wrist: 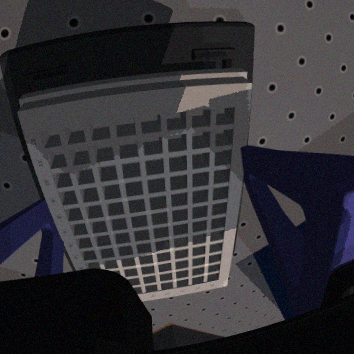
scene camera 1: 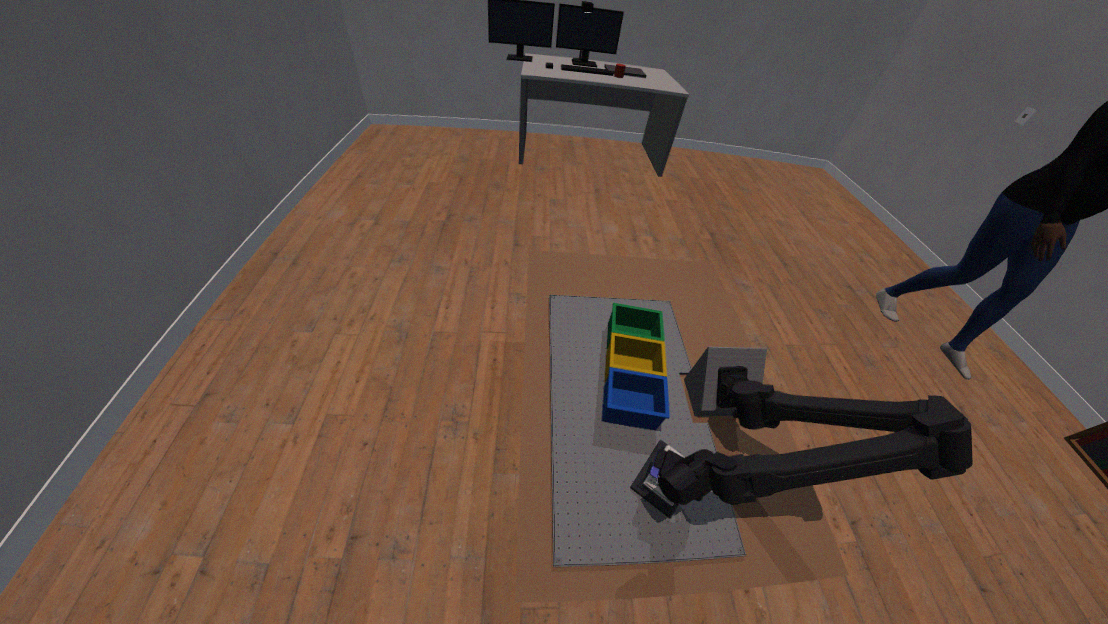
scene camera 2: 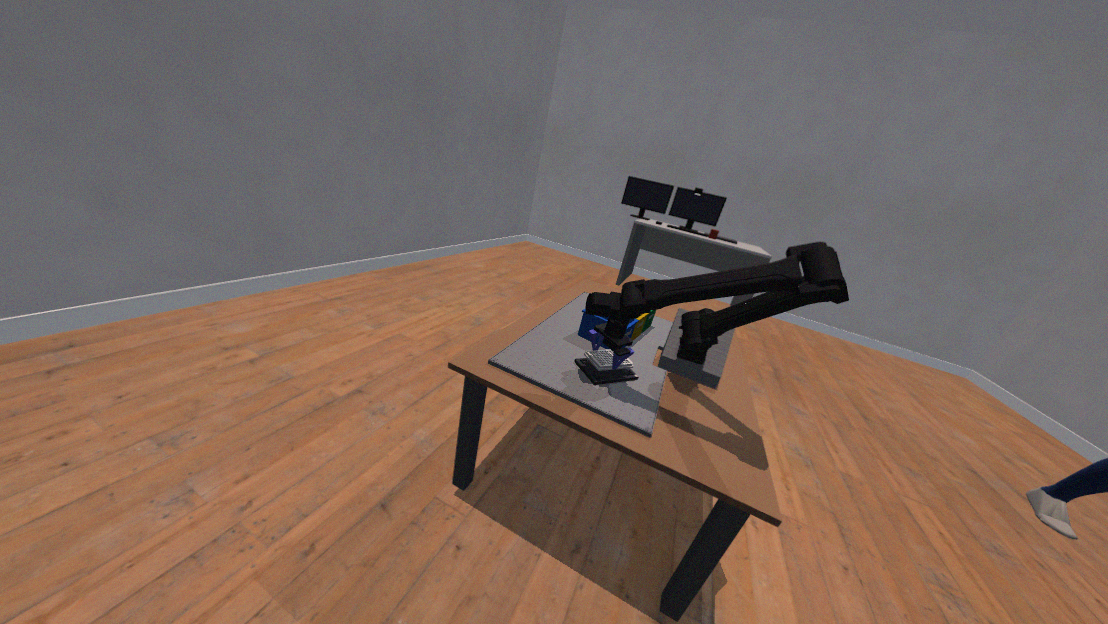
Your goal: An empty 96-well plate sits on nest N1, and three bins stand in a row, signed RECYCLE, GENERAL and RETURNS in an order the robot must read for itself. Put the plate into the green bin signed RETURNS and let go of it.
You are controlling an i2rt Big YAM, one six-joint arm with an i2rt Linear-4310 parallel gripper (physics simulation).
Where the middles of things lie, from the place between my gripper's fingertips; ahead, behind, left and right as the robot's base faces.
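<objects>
Relative to the black nest (scene camera 1: 647,494), my gripper is now 20 mm to the left of it, 10 mm past it and 30 mm above it.
</objects>
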